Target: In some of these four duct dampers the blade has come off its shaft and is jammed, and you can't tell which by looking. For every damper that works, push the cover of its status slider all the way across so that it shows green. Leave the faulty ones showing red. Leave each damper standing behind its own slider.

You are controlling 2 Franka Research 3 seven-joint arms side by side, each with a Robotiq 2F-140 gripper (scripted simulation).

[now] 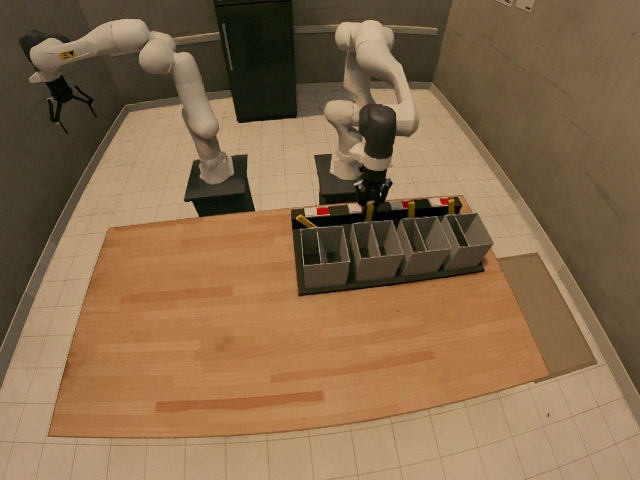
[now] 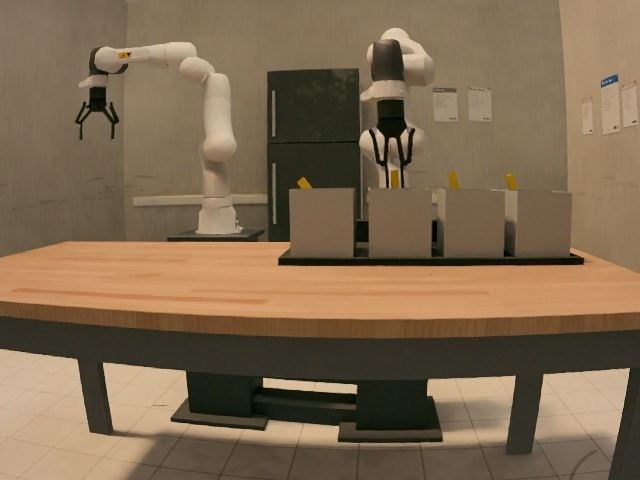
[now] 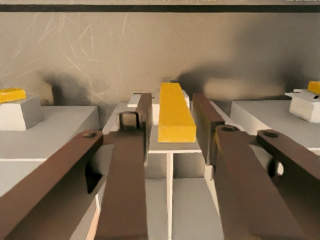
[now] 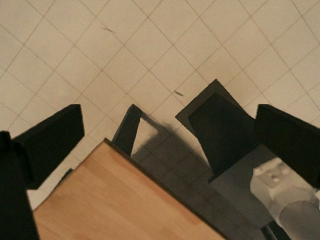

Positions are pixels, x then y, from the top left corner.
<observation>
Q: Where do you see a damper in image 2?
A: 322, 222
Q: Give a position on a damper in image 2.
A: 470, 222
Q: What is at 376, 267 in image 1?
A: A damper.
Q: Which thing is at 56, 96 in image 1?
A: The right gripper.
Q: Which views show the left gripper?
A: Image 1, image 2 and image 3 only.
</observation>
